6 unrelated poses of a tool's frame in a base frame.
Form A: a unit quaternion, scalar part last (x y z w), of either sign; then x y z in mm.
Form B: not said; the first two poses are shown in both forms.
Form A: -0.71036 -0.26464 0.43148 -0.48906 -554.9 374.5 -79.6
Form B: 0.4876 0.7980 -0.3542 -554.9; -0.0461 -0.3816 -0.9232 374.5; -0.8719 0.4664 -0.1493 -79.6; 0 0 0 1
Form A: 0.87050 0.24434 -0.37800 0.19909 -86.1 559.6 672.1
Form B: 0.5948 0.5759 -0.5608 -86.1; 0.2749 -0.8013 -0.5313 559.6; -0.7554 0.1619 -0.6350 672.1; 0 0 0 1
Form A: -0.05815 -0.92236 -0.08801 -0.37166 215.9 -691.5 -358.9
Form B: -0.7170 0.0419 0.6958 215.9; 0.1727 0.9777 0.1191 -691.5; -0.6754 0.2056 -0.7082 -358.9; 0 0 0 1
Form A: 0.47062 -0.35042 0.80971 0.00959 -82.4 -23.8 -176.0
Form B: -0.5568 -0.3454 0.7554 -82.4; -0.3143 -0.7542 -0.5765 -23.8; 0.7689 -0.5585 0.3114 -176.0; 0 0 0 1
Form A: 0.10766 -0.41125 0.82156 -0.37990 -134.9 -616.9 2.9
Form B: -0.6882 0.5357 0.4894 -134.9; -0.7128 -0.3731 -0.5939 -616.9; -0.1356 -0.7575 0.6386 2.9; 0 0 0 1
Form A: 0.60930 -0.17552 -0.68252 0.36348 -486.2 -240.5 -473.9
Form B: 0.0067 0.2823 -0.9593 -486.2; -0.7100 -0.6742 -0.2033 -240.5; -0.7041 0.6825 0.1959 -473.9; 0 0 0 1
